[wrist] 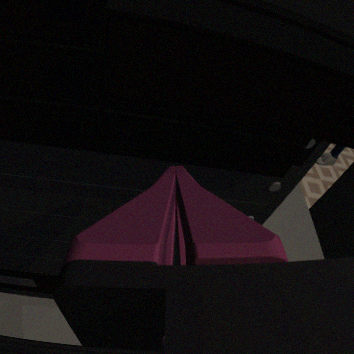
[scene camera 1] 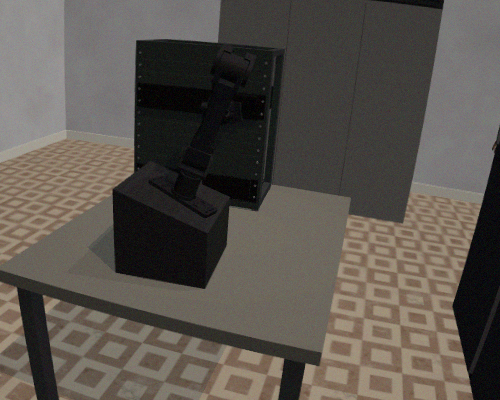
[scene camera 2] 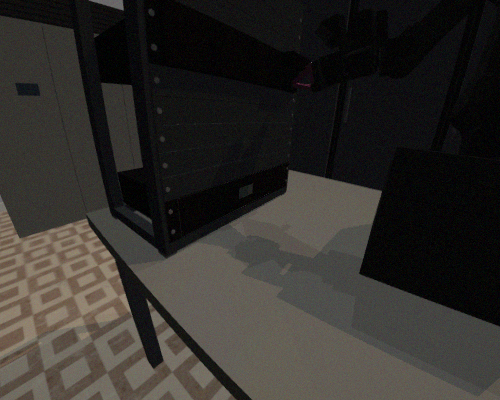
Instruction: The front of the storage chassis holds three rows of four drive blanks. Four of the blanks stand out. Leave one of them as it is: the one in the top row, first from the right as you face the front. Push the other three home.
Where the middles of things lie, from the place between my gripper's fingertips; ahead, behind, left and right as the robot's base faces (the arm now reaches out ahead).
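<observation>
The rack [scene camera 2: 231,71] is there, and counting from my hand I find it 13 cm ahead, 18 cm to the left and 7 cm below.
</observation>
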